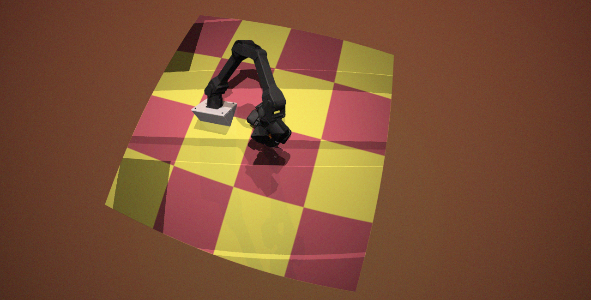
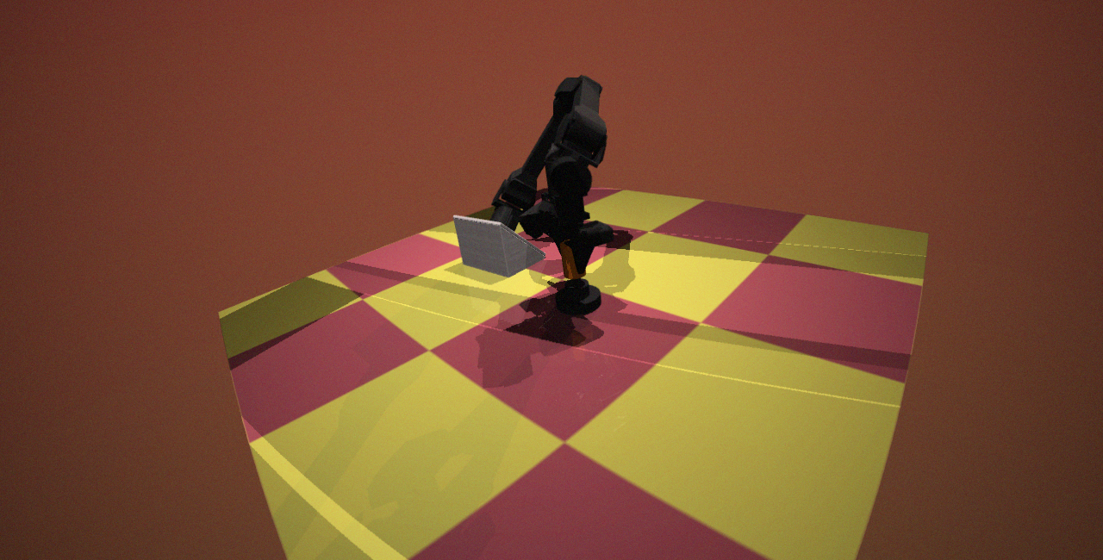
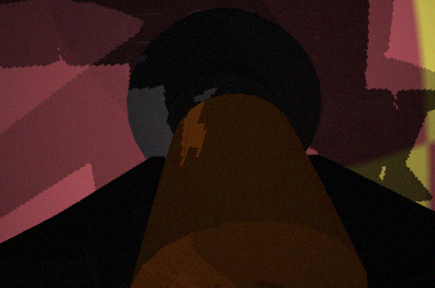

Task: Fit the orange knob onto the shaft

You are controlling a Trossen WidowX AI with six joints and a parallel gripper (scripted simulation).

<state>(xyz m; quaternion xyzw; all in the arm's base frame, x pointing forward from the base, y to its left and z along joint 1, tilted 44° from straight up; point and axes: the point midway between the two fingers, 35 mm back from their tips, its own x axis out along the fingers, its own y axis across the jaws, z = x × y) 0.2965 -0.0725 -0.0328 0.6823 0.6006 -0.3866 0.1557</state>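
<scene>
The orange knob lies 20 mm above my gripper tip. The rest, counted from my gripper tip: round dark pedestal (40 mm below).
</scene>
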